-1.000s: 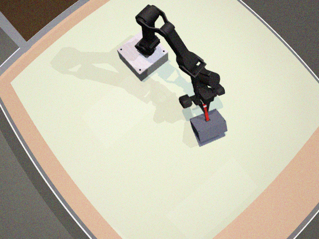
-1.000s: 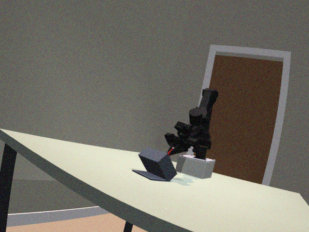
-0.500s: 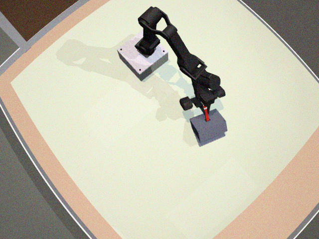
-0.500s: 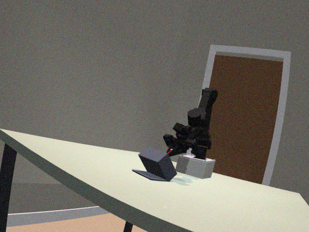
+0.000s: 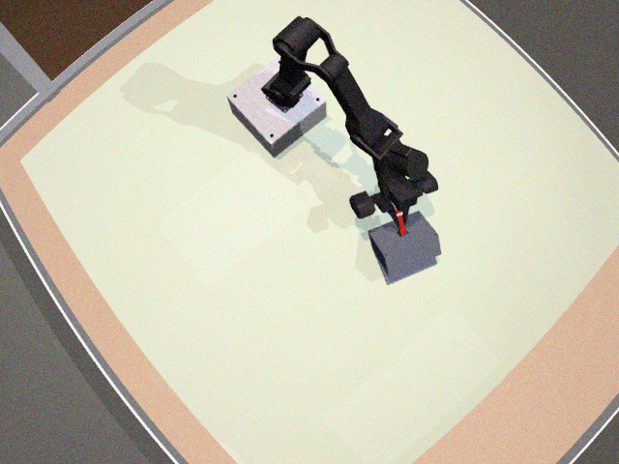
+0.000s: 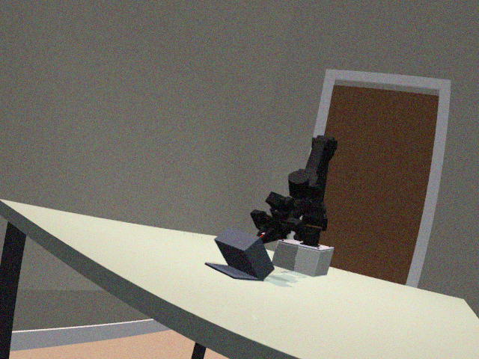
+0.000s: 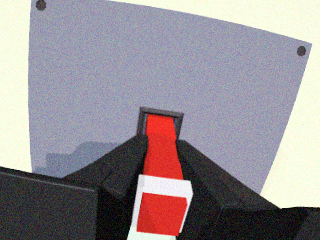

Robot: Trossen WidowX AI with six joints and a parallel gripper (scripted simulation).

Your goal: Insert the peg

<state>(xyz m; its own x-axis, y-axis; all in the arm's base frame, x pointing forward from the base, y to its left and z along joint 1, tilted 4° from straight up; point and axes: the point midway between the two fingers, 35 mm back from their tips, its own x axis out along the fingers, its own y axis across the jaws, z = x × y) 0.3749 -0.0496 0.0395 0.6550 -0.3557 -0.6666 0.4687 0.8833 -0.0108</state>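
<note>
Now: the red square peg 1 cm behind my gripper tip, 1 cm to the left of it and 1 cm above it. From my gripper tip the other things lie so: flat foot plate (4 cm ahead, 2 cm to the right, 9 cm below); then grey sloped panel (3 cm ahead, 1 cm to the right, 4 cm below).
</note>
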